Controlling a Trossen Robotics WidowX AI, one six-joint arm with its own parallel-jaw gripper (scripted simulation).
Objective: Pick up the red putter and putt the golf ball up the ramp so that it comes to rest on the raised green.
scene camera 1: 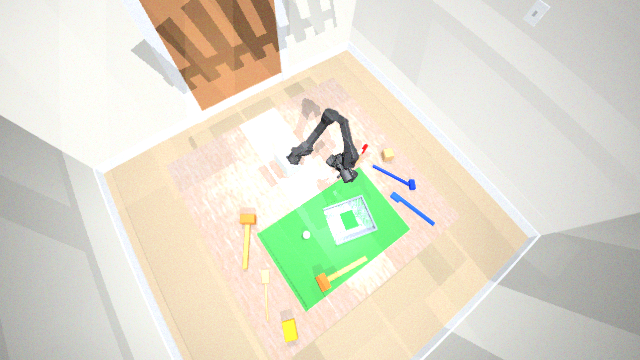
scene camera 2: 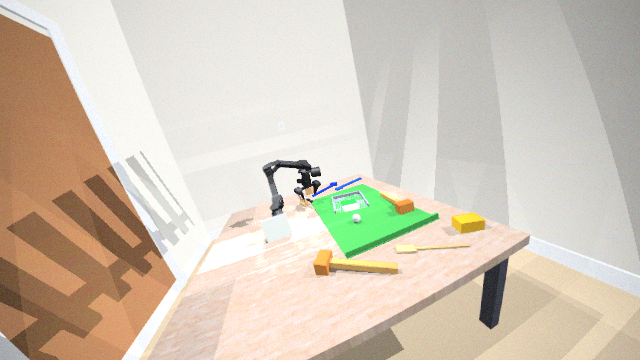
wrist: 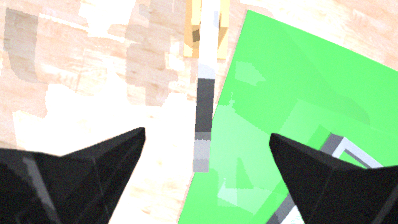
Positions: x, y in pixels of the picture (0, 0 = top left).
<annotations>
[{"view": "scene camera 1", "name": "green mat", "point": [301, 260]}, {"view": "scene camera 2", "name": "green mat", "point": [380, 218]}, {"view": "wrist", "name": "my gripper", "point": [208, 136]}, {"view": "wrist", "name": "green mat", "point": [282, 79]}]
</annotations>
